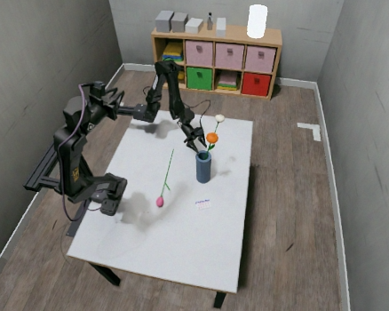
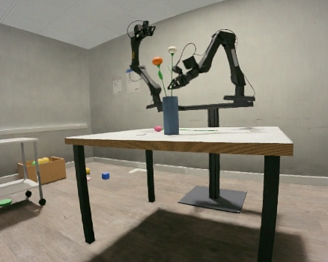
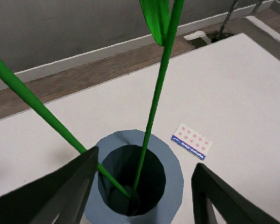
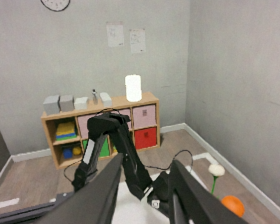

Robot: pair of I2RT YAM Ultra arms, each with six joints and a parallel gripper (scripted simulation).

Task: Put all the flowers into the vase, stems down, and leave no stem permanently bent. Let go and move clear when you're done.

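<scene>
Now: left hand 140 mm below the white flower, 80 mm short of it and 50 mm to the right of it. The rest, counted from my left hand: orange flower (110 mm above, 60 mm ahead, 40 mm to the right); pink flower (250 mm below, 190 mm behind, 180 mm to the right); small printed card (260 mm below, 190 mm to the right, 40 mm ahead).
</scene>
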